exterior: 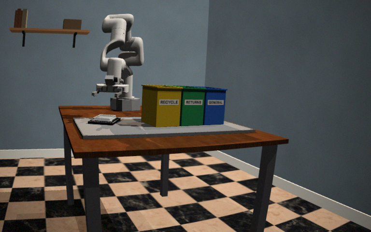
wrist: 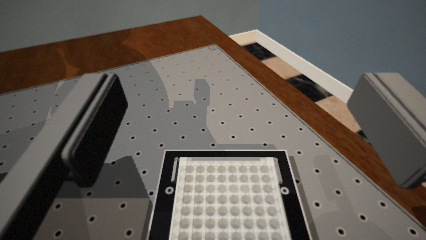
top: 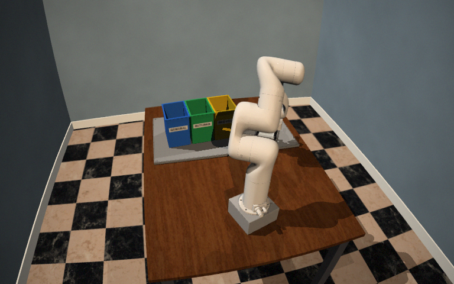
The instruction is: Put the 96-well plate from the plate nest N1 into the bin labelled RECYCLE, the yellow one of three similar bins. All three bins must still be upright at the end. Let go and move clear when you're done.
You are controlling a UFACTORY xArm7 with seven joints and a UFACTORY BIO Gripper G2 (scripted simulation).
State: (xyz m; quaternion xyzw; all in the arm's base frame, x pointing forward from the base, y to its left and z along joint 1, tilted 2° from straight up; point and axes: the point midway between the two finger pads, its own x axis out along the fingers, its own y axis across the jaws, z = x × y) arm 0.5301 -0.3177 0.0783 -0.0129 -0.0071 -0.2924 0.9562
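Now: hand 11 cm above the 96-well plate. Round my hand: black plate nest (12 cm below); then yellow recycle bin (24 cm to the left, 11 cm ahead, 4 cm below); then green returns bin (37 cm to the left, 11 cm ahead, 4 cm below).
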